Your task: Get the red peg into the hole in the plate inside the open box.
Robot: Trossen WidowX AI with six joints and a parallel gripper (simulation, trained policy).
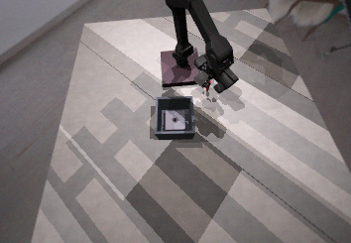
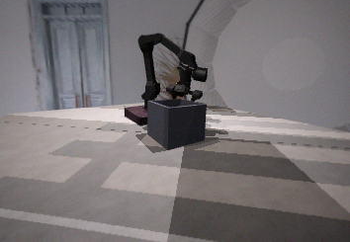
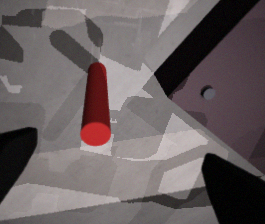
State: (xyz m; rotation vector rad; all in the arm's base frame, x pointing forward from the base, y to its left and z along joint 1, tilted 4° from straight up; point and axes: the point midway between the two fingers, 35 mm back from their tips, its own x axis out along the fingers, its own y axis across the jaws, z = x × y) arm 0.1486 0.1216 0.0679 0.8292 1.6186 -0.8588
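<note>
Right now the red peg is 20 mm ahead of my gripper tip and 40 mm below it. From my gripper tip the other things lie so: pale plate 190 mm ahead, 190 mm to the right, 30 mm below.
</note>
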